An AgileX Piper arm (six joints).
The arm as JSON. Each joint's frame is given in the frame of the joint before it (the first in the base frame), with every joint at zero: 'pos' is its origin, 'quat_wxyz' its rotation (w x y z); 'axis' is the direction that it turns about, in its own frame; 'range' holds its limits. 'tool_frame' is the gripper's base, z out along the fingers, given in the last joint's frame.
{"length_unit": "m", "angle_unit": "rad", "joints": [
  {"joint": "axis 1", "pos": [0.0, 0.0, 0.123], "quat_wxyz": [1.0, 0.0, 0.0, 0.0], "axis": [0.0, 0.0, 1.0], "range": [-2.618, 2.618]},
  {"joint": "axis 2", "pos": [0.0, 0.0, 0.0], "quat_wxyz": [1.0, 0.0, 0.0, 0.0], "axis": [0.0, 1.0, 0.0], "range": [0.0, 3.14]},
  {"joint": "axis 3", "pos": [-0.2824, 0.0, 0.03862], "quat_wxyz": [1.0, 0.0, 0.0, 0.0], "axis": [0.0, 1.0, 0.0], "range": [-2.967, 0.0]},
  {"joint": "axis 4", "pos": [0.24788, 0.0, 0.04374], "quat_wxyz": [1.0, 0.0, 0.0, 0.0], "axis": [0.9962, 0.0, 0.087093], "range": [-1.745, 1.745]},
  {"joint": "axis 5", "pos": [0.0, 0.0, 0.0], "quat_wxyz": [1.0, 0.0, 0.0, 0.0], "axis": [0.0, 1.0, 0.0], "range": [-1.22, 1.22]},
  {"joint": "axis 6", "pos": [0.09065, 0.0, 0.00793], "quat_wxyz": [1.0, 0.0, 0.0, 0.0], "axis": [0.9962, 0.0, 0.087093], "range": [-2.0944, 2.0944]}
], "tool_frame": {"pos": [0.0, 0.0, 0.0], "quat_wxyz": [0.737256, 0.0, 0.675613, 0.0]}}
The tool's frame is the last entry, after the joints.
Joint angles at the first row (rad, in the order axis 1, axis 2, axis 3, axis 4, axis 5, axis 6):
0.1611 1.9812 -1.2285 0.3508 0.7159 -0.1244
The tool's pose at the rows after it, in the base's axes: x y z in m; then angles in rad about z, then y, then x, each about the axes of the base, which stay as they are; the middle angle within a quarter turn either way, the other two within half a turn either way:
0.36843 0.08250 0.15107 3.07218 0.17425 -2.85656
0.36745 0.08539 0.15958 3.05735 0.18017 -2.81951
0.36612 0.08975 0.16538 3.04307 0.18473 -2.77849
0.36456 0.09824 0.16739 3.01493 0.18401 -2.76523
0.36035 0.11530 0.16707 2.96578 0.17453 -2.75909
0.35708 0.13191 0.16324 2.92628 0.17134 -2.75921
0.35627 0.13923 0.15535 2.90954 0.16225 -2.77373
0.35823 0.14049 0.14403 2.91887 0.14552 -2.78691
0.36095 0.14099 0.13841 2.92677 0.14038 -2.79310
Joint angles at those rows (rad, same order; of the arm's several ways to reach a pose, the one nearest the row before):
0.1611 1.9612 -1.2328 0.3725 0.7406 -0.1360
0.1611 1.9432 -1.2373 0.4172 0.7584 -0.1711
0.1644 1.9305 -1.2374 0.4695 0.7681 -0.2089
0.1857 1.9272 -1.2392 0.4816 0.7667 -0.2221
0.2332 1.9283 -1.2393 0.4803 0.7575 -0.2261
0.2806 1.9389 -1.2393 0.4749 0.7334 -0.2216
0.3034 1.9593 -1.2393 0.4584 0.7160 -0.2136
0.3066 1.9911 -1.2428 0.4525 0.7065 -0.2071
0.3066 2.0112 -1.2520 0.4488 0.7019 -0.2003

